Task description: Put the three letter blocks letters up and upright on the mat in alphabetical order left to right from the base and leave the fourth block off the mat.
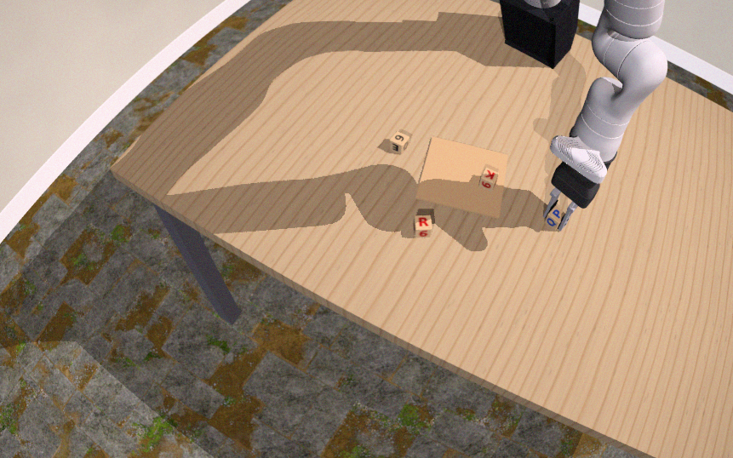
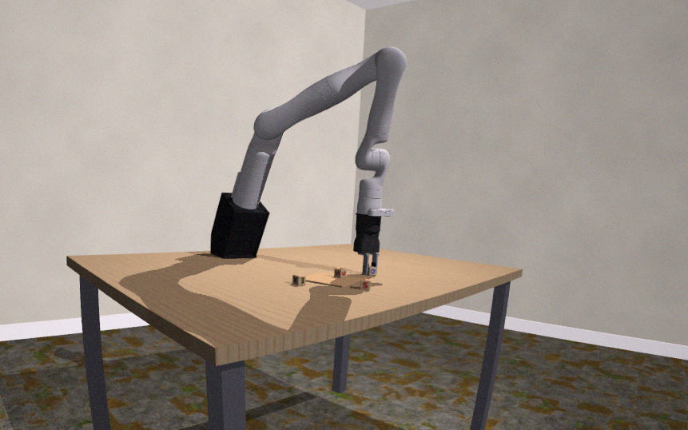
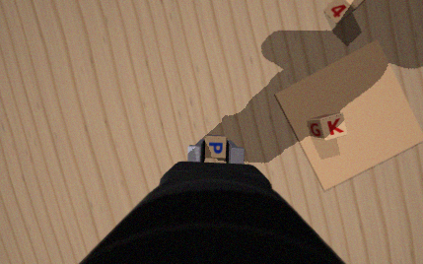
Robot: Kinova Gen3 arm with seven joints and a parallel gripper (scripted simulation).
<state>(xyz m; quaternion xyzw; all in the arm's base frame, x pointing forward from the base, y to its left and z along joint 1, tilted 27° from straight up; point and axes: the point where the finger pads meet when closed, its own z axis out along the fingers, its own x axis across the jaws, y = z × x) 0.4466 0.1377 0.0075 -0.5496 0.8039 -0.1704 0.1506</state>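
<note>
Right now my hand is 20 mm past the tan mat, 170 mm to the left of it and 20 mm above it. The rest, counted from my hand: block: 40 mm behind, 300 mm to the right, 10 mm below.
</note>
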